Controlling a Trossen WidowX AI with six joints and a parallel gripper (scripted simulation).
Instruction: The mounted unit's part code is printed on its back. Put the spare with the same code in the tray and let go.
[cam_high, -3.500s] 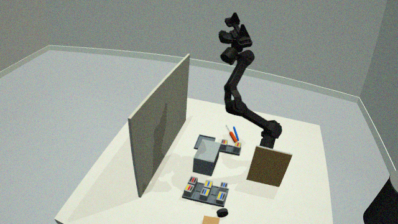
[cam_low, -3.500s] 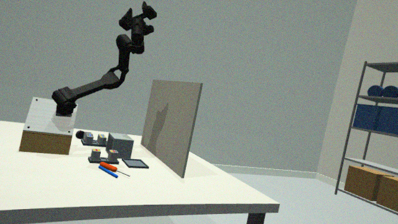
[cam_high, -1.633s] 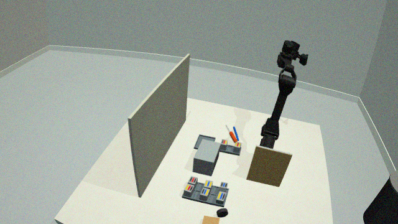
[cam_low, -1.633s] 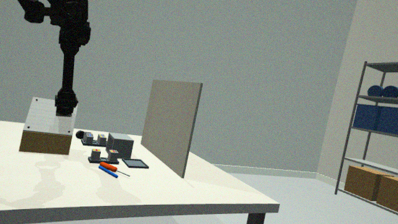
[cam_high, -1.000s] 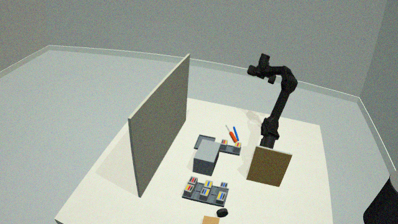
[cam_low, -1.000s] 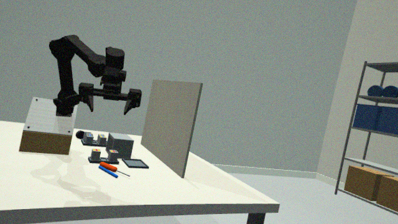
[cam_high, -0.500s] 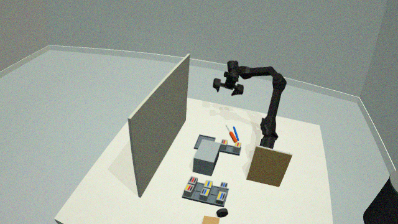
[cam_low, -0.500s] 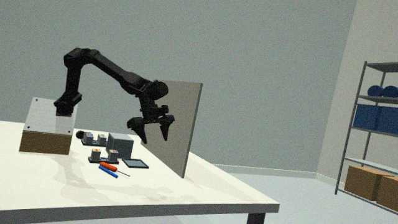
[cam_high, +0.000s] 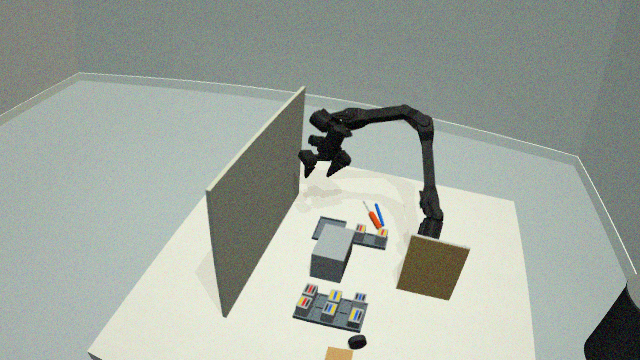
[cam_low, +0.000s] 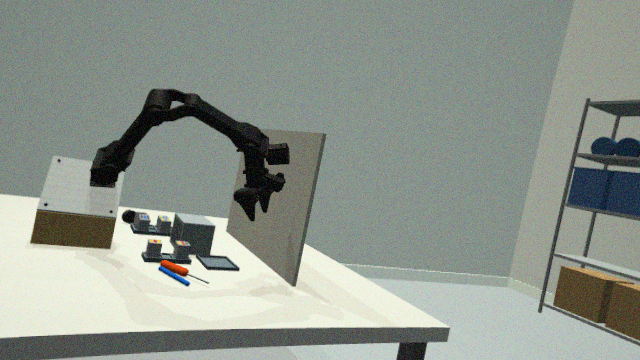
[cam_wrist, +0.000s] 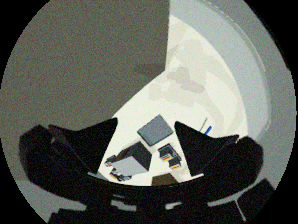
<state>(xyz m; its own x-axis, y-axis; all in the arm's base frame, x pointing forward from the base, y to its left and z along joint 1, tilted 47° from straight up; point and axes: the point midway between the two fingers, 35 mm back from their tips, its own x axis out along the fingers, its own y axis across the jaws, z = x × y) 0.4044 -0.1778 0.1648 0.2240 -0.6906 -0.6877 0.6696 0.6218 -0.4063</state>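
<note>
Right now my gripper tip is 470 mm to the right of the grey spare, 130 mm above it and 110 mm past it. Also, from my gripper tip: rack: 230 mm behind, 160 mm below, 70 mm to the left; then dark flat tray: 170 mm below, 80 mm behind, 60 mm to the left; then tall grey partition: 230 mm to the left, 100 mm ahead, 60 mm above.
</note>
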